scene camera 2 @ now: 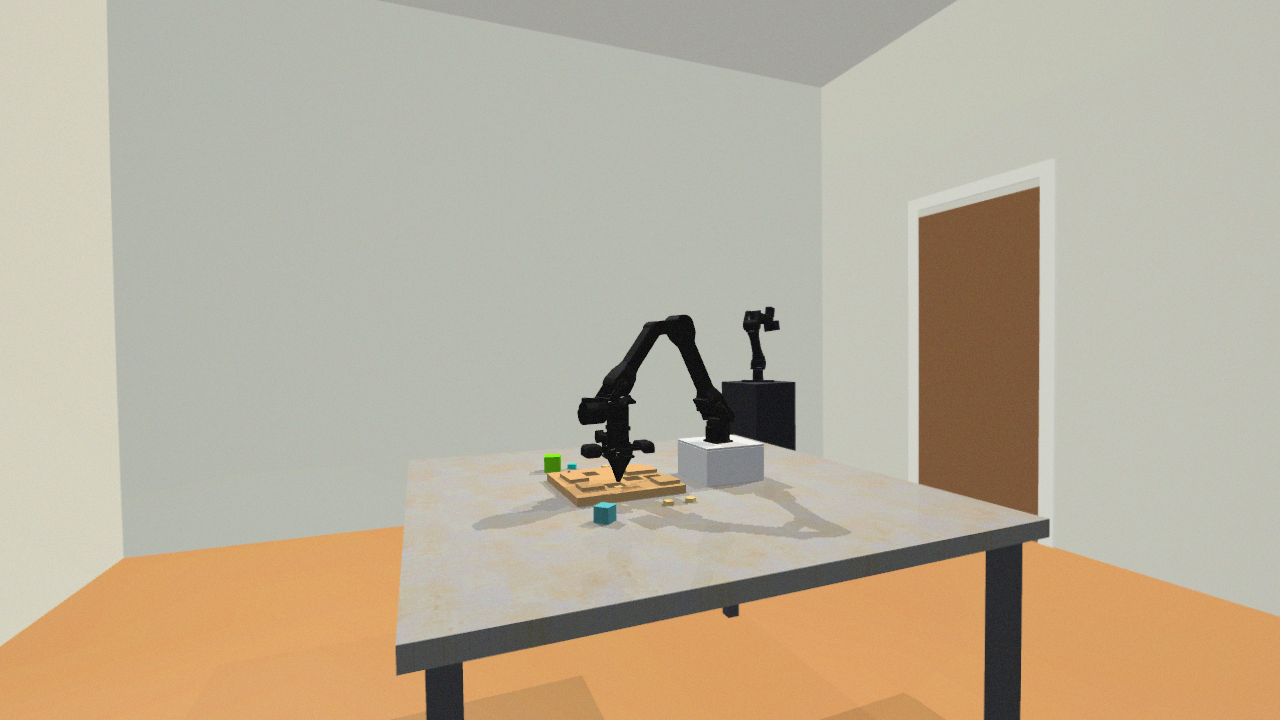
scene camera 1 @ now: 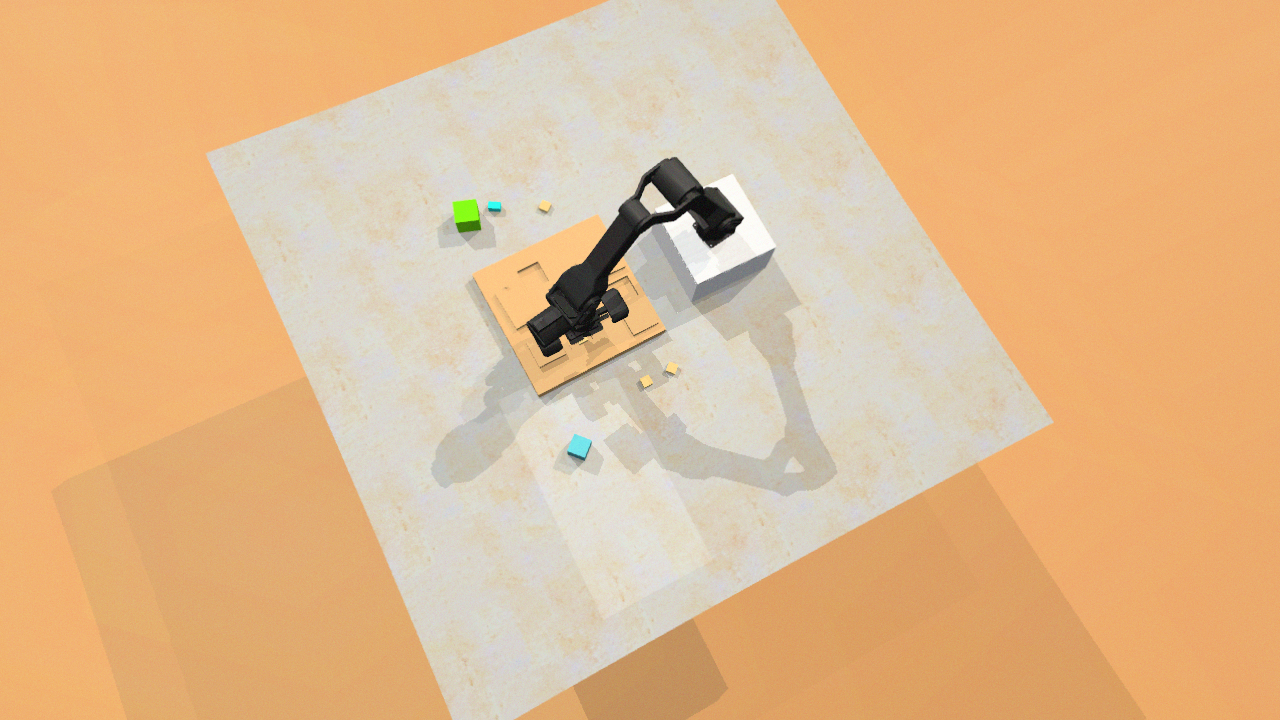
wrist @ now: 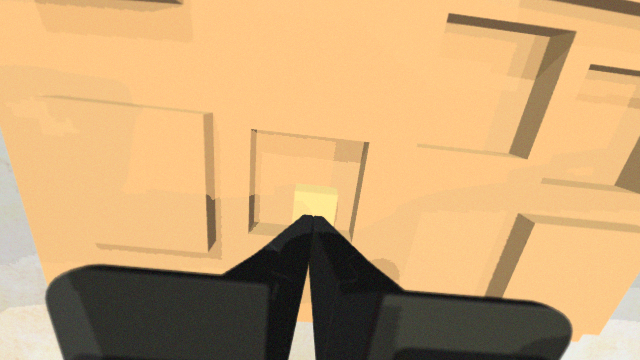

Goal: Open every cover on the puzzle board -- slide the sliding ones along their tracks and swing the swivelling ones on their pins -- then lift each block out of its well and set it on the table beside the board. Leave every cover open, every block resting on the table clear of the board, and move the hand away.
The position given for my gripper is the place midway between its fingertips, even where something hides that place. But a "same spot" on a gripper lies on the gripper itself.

My gripper shows in scene camera 2, in scene camera 1 and in the wrist view (311,225). One and the same spot on my gripper: (scene camera 1: 571,337) is (scene camera 2: 609,450).
